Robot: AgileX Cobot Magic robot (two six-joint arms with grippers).
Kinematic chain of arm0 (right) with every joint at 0, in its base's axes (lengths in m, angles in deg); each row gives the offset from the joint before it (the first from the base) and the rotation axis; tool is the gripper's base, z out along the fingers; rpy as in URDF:
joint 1: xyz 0 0 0.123 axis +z
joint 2: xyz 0 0 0 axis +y
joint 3: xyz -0.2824 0 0.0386 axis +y
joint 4: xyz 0.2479 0 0.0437 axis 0.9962 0 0.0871
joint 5: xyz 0 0 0 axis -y
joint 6: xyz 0.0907 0 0.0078 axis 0.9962 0 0.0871
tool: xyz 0 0 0 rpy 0 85 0
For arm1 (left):
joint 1: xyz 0 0 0.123 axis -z
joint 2: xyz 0 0 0 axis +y
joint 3: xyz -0.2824 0 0.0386 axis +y
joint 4: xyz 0.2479 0 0.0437 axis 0.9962 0 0.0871
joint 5: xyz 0 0 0 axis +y
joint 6: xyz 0.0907 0 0.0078 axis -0.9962 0 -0.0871
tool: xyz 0 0 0 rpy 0 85 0
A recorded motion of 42 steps. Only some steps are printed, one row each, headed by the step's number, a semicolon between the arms.
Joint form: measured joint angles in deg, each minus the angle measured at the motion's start. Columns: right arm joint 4, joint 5, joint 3, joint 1, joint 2, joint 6; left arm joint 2, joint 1, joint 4, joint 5, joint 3, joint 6.
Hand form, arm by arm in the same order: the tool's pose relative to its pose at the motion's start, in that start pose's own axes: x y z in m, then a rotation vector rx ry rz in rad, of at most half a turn. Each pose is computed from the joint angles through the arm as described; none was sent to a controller.
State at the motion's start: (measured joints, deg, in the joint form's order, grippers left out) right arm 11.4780 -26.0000 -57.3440 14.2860 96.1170 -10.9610; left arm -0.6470 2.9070 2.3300 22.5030 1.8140 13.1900
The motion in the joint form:
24: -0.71 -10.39 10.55 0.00 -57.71 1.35; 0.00 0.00 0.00 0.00 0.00 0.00
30: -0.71 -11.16 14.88 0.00 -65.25 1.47; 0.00 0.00 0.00 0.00 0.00 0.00
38: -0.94 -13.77 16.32 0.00 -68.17 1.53; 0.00 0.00 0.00 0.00 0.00 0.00
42: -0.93 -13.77 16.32 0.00 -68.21 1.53; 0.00 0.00 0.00 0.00 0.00 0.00
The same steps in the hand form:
24: 0.0923 0.0255 -0.2547 -0.0144 -0.6394 -0.0685; 0.0000 0.0000 0.0000 0.0000 0.0000 0.0000
30: 0.1225 0.0264 -0.2601 -0.0159 -0.6818 -0.0728; 0.0000 0.0000 0.0000 0.0000 0.0000 0.0000
38: 0.1364 0.0269 -0.2599 -0.0178 -0.6620 -0.0793; 0.0000 0.0000 0.0000 0.0000 0.0000 0.0000
42: 0.1366 0.0270 -0.2600 -0.0179 -0.6628 -0.0793; 0.0000 0.0000 0.0000 0.0000 0.0000 0.0000

